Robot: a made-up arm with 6 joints. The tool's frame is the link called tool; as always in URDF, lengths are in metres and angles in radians. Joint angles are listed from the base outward. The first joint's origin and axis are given. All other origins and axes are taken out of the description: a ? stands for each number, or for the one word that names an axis. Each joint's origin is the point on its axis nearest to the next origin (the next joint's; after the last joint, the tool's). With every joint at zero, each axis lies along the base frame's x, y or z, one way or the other. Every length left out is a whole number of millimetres.
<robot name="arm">
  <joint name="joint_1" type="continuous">
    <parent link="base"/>
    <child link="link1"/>
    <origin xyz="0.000 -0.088 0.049"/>
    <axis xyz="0 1 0"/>
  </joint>
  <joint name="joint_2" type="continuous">
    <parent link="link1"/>
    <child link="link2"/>
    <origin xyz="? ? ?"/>
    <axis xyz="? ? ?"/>
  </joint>
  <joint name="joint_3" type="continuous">
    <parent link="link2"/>
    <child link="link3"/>
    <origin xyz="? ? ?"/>
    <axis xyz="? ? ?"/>
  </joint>
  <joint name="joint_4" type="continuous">
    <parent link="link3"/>
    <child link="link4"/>
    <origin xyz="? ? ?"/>
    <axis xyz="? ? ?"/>
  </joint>
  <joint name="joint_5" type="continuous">
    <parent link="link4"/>
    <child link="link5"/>
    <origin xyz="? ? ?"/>
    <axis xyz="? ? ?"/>
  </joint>
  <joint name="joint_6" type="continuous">
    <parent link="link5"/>
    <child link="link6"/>
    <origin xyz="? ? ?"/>
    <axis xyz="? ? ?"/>
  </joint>
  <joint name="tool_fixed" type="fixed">
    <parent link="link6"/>
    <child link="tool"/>
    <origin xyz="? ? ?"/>
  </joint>
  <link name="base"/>
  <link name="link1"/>
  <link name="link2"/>
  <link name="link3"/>
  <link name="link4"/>
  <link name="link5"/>
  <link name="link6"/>
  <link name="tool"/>
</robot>
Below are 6 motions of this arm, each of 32 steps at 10 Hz.
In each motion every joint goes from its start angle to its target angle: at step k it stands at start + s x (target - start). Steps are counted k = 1, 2, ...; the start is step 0. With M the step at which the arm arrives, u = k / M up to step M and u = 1 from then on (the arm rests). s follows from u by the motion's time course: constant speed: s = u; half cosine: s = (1 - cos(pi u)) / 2; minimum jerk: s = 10 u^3 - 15 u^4 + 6 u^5.
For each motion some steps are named. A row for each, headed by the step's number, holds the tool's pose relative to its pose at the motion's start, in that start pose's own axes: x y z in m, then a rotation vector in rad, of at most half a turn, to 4 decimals.
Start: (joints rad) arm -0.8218 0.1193 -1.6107 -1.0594 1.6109 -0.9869
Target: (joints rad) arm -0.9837 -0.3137 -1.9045 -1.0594 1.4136 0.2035
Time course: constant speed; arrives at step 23
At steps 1, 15, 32:
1: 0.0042 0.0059 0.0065 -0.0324 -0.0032 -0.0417
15: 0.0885 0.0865 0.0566 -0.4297 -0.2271 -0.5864
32: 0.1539 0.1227 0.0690 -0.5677 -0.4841 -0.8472

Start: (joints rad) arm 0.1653 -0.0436 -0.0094 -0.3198 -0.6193 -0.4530
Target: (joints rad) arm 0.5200 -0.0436 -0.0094 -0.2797 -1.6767 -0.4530
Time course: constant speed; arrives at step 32
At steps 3, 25, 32:
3: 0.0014 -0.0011 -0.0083 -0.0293 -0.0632 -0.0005
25: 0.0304 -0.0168 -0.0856 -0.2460 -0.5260 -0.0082
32: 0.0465 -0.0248 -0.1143 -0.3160 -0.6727 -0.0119

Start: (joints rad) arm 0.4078 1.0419 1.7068 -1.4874 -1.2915 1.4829
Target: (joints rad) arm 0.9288 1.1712 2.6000 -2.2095 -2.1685 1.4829
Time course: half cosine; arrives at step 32
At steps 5, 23, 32:
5: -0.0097 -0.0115 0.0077 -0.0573 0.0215 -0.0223
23: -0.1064 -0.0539 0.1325 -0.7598 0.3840 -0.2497
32: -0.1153 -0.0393 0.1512 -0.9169 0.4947 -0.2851

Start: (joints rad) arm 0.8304 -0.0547 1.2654 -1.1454 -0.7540 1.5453
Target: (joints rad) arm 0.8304 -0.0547 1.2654 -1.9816 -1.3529 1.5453
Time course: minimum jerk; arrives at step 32
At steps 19, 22, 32:
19: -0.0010 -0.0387 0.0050 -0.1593 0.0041 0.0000
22: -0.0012 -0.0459 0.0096 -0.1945 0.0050 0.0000
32: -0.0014 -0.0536 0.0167 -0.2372 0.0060 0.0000

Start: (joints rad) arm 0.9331 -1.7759 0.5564 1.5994 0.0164 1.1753
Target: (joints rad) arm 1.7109 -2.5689 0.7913 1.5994 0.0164 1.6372
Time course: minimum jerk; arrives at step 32
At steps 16, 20, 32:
16: 0.1068 -0.0461 -0.1441 0.1835 0.4966 -0.3000
20: 0.1323 -0.0563 -0.2036 0.2759 0.7074 -0.3963
32: 0.1528 -0.0584 -0.2613 0.3995 0.9482 -0.4775

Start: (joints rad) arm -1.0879 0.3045 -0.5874 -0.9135 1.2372 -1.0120
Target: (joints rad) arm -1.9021 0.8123 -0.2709 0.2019 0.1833 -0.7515
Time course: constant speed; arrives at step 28
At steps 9, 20, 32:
9: 0.0113 -0.0224 -0.1968 -0.5829 -0.6290 -0.0320
20: 0.1609 -0.1521 -0.3982 -1.1354 -1.5078 -0.1324
32: 0.3365 -0.2709 -0.4425 -1.3840 -2.2159 -0.2570

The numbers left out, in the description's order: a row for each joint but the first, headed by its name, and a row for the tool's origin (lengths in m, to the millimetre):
joint_2: xyz -0.056 0.000 0.249, axis 0 0 -1
joint_3: xyz -0.008 -0.437 0.000, axis 0 1 0
joint_4: xyz -0.080 0.000 0.035, axis 0 -1 0
joint_5: xyz 0.069 0.000 -0.067, axis 0 1 0
joint_6: xyz 0.013 0.000 0.086, axis 0 0 -1
tool: xyz -0.136 0.030 0.000

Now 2 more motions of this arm.
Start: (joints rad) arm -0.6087 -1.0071 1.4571 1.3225 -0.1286 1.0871
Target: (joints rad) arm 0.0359 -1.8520 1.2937 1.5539 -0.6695 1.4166
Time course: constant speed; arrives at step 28
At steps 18, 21, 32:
18: 0.1225 0.1624 -0.1186 0.6232 0.3354 0.1960
21: 0.1321 0.1877 -0.1402 0.7404 0.4292 0.1970
32: 0.1448 0.2427 -0.1886 1.0131 0.6852 0.1613

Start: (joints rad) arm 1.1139 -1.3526 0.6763 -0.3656 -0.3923 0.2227
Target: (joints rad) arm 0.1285 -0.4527 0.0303 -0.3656 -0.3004 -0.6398
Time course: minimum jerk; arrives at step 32
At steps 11, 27, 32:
11: -0.1350 0.0646 -0.0417 -0.0392 -0.1999 -0.0919
27: -0.3218 0.3699 -0.3919 -0.6126 -0.9221 -0.3331
32: -0.3185 0.3794 -0.4101 -0.6484 -0.9462 -0.3432

